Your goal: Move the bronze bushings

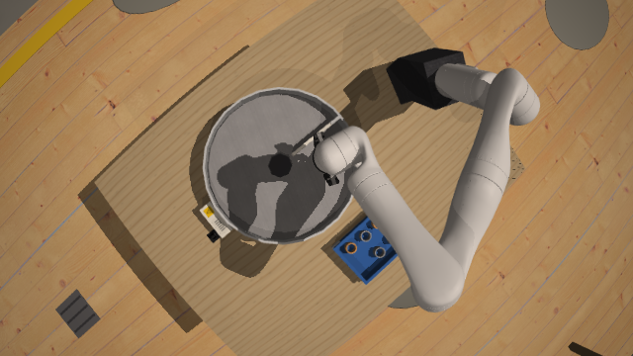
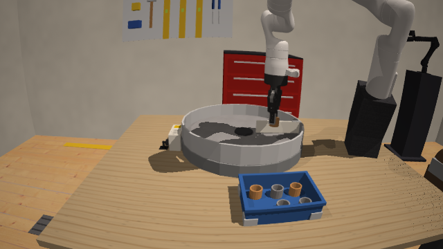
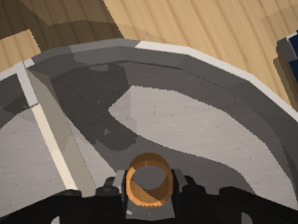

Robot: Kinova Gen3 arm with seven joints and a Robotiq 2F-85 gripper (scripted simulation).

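Right now the grey turntable disc is 10 cm ahead of my hand, 5 cm to the right of it and 8 cm below it. Round my hand: blue crate (2 cm behind, 28 cm to the left, 11 cm below).
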